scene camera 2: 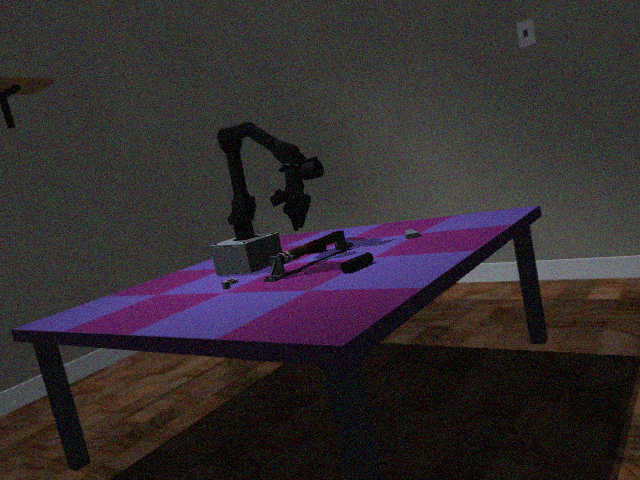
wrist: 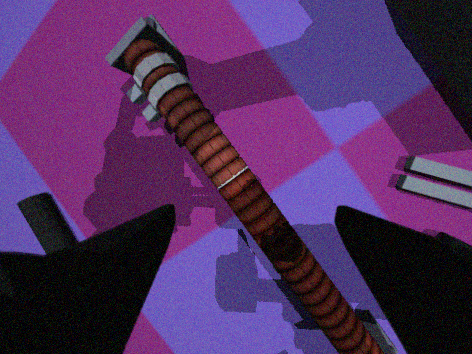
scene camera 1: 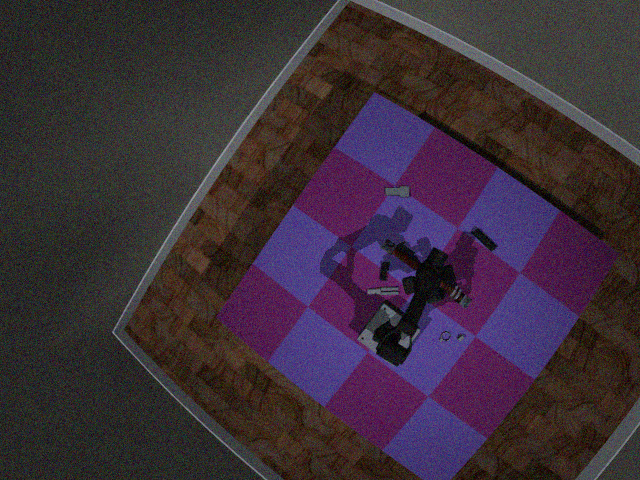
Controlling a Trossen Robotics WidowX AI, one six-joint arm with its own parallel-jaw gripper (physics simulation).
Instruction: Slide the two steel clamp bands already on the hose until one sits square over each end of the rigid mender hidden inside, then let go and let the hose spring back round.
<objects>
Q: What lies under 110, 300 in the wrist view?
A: My gripper.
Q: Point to a dark bar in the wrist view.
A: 39, 211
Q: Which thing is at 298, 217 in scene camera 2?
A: My gripper.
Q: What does my gripper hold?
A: Nothing.
</objects>
